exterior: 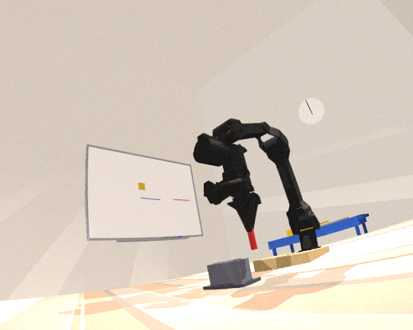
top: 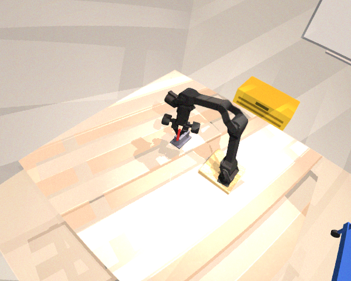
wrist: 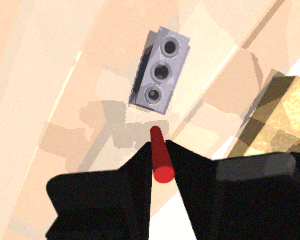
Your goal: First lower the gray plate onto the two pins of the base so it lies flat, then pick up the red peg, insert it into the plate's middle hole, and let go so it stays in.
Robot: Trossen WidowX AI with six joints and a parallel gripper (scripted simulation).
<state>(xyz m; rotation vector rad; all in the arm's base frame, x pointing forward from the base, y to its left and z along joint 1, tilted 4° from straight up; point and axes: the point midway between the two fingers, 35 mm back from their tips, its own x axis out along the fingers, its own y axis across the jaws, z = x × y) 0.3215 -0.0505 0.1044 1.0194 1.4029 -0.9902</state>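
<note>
Now: gripper tip 7 cm to the left of the gray plate, 7 cm above it and 1 cm short of it. From my gripper tip the other things lie so: dark base: 10 cm below, 7 cm to the right, 1 cm ahead; then red peg: right at my gripper tip.
</note>
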